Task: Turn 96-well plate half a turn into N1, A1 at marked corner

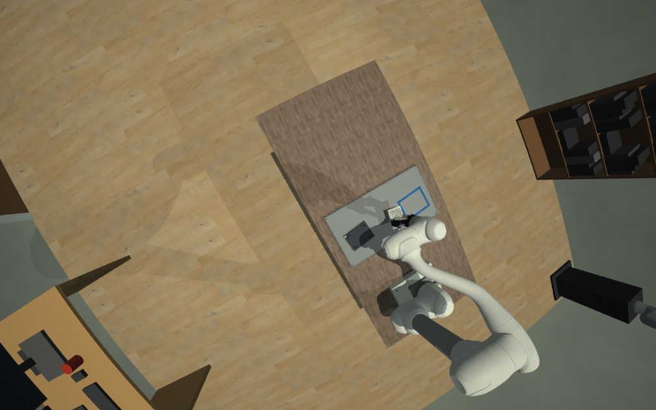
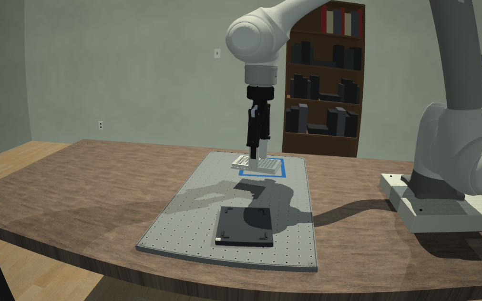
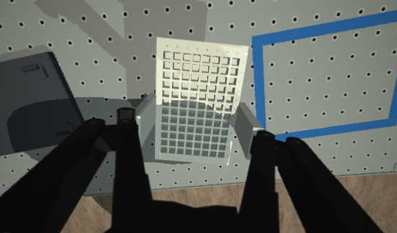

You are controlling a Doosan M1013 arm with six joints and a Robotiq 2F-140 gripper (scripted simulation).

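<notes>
Right now my hand is 25 cm to the right of the dark plate nest N1, 9 cm above it and 1 cm past it. Also, from my hand: A1 label 33 cm to the left, 8 cm below, 3 cm ahead; white 96-well plate 2 cm below.
</notes>
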